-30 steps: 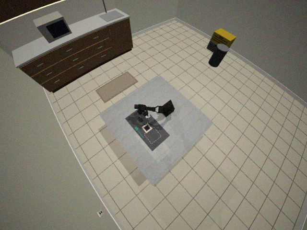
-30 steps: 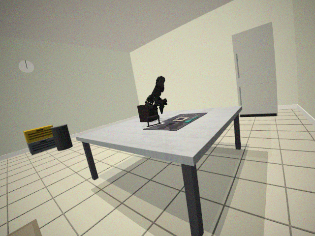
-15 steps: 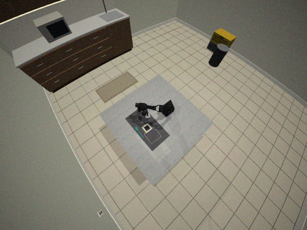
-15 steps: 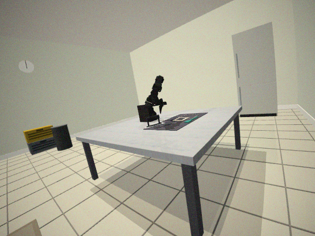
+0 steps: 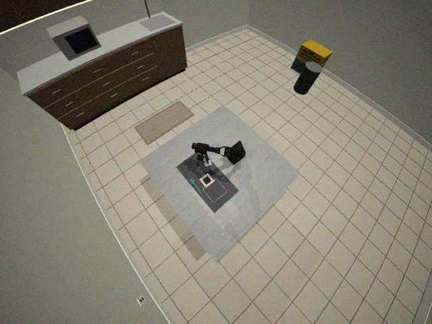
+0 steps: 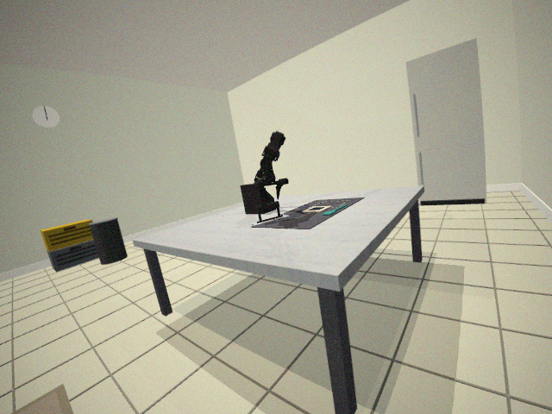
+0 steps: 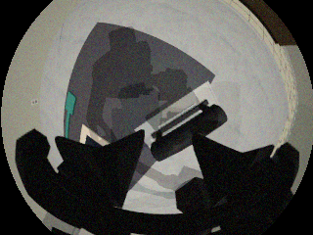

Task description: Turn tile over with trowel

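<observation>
My gripper tip is now 70 mm above the trowel, 50 mm past it and 20 mm to the left of it. The rest, counted from my gripper tip: teal strip 280 mm ahead, 130 mm to the left, 100 mm below; tile 190 mm to the left, 160 mm ahead, 100 mm below.
</observation>
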